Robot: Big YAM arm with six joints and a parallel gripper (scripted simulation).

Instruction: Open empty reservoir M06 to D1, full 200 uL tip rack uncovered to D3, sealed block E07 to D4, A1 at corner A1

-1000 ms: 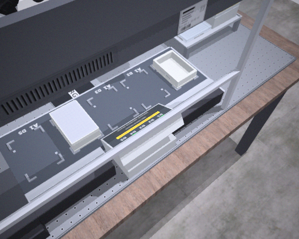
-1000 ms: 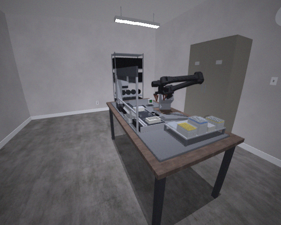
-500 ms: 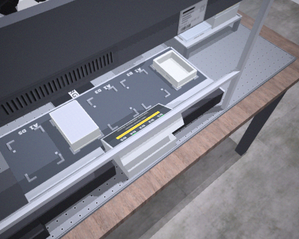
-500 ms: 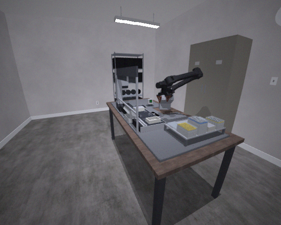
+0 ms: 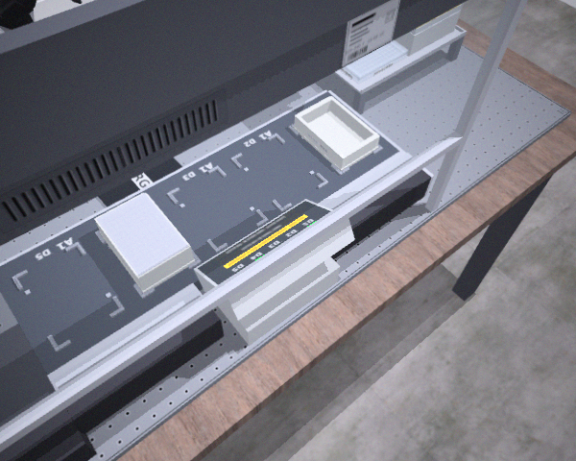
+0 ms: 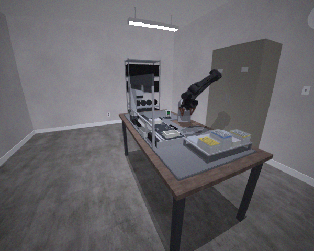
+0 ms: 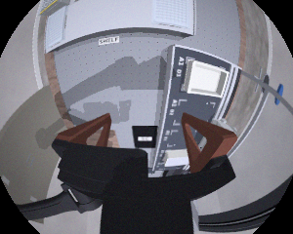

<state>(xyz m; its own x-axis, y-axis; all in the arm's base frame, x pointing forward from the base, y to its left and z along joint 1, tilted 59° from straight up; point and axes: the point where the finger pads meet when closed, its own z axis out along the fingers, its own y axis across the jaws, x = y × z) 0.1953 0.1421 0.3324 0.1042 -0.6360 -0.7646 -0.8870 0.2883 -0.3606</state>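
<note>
The yellow tip rack lies 320 mm to the left of my hand, 300 mm behind it and 110 mm below it. Round my hand: clear flat plate 220 mm to the left, 140 mm below, 30 mm ahead; then white one-well reservoir 160 mm ahead, 150 mm below, 40 mm to the left; then shelf 270 mm to the left, 160 mm below, 130 mm behind.
</note>
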